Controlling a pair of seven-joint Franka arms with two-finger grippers.
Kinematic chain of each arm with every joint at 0, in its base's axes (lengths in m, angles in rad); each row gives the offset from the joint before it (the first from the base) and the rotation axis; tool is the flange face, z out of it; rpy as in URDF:
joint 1: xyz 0 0 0.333 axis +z
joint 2: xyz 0 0 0 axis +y
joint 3: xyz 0 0 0.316 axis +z
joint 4: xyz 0.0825 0 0 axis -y
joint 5: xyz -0.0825 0 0.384 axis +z
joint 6: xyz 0 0 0 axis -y
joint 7: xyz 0.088 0 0 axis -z
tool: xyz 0 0 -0.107 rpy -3.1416 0 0
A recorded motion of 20 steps. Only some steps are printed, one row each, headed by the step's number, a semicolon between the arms.
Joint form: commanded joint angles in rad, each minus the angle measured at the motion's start. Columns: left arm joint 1, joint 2, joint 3, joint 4, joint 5, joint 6, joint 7; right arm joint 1, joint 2, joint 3, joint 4, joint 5, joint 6, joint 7.
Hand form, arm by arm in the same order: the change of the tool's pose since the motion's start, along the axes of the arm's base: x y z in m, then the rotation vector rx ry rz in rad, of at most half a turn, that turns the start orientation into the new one. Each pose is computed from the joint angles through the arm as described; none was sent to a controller.
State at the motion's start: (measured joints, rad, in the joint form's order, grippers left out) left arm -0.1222 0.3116 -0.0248 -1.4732 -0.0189 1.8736 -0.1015; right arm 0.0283 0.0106 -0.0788 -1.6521 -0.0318 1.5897 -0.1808
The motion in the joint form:
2: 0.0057 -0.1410 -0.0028 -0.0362 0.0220 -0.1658 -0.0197; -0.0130 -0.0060 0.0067 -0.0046 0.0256 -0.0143 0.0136
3: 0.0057 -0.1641 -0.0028 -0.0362 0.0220 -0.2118 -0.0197; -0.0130 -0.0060 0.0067 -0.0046 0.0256 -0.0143 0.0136
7: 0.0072 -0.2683 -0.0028 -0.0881 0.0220 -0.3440 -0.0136; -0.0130 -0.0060 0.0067 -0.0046 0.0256 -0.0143 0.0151
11: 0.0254 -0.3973 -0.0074 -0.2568 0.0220 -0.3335 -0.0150; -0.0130 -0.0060 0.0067 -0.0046 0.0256 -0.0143 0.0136
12: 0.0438 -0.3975 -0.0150 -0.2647 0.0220 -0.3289 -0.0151; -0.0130 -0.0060 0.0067 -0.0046 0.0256 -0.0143 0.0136
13: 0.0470 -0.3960 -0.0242 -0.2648 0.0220 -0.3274 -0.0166; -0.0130 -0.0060 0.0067 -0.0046 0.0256 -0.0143 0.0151
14: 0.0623 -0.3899 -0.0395 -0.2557 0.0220 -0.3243 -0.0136; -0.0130 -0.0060 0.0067 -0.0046 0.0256 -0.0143 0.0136
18: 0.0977 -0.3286 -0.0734 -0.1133 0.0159 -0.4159 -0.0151; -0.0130 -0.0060 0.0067 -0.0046 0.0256 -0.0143 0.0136
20: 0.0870 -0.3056 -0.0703 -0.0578 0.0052 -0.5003 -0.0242; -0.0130 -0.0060 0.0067 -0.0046 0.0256 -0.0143 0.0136
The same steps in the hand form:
2: -0.0478 0.0098 0.0572 0.0318 0.0573 0.0166; -0.0035 -0.0007 0.0000 0.0255 0.0113 -0.0225
3: -0.0581 0.0112 0.0672 0.0359 0.0798 0.0163; -0.0035 -0.0007 0.0000 0.0255 0.0113 -0.0225
7: -0.1014 0.0175 0.0925 0.0508 0.1584 0.0108; -0.0035 -0.0007 0.0000 0.0254 0.0113 -0.0240
11: -0.1420 0.0295 0.0845 0.0577 0.1871 0.0257; -0.0035 -0.0007 0.0000 0.0255 0.0113 -0.0225
12: -0.1413 0.0349 0.0813 0.0578 0.1905 0.0366; -0.0035 -0.0007 0.0000 0.0255 0.0113 -0.0225
13: -0.1412 0.0316 0.0806 0.0591 0.1903 0.0322; -0.0035 -0.0007 0.0000 0.0254 0.0113 -0.0240
14: -0.1387 0.0310 0.0818 0.0591 0.1842 0.0294; -0.0035 -0.0007 0.0000 0.0255 0.0113 -0.0225
18: -0.1258 0.0303 0.1083 0.0511 0.1959 0.0314; -0.0035 -0.0007 0.0000 0.0255 0.0113 -0.0225
20: -0.1282 0.0258 0.1152 0.0469 0.2489 0.0301; -0.0035 -0.0007 0.0000 0.0255 0.0113 -0.0225

